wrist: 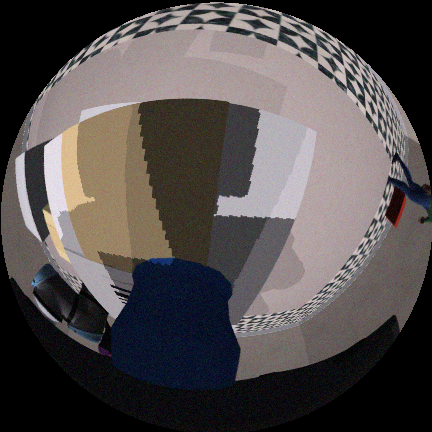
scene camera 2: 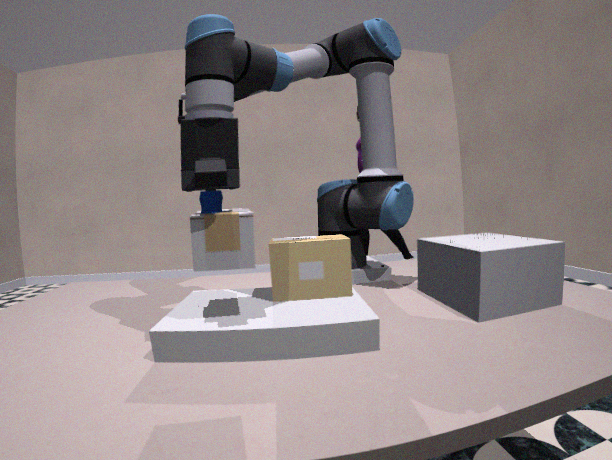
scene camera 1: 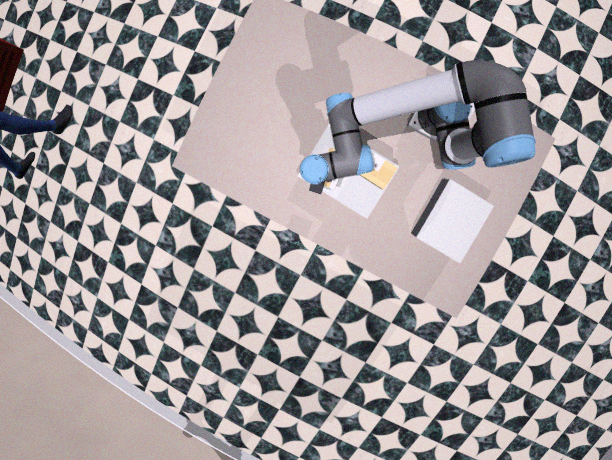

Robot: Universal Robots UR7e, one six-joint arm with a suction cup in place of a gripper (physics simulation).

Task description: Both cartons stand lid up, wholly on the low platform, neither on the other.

A taller block (scene camera 2: 486, 276) rests on the table. Further things: my suction cup (wrist: 174, 330) and a low white platform (scene camera 2: 234, 325).
The low white platform also shows in scene camera 1 (scene camera 1: 360, 195). The taller block is seen too in the wrist view (wrist: 32, 195) and in scene camera 1 (scene camera 1: 452, 219).
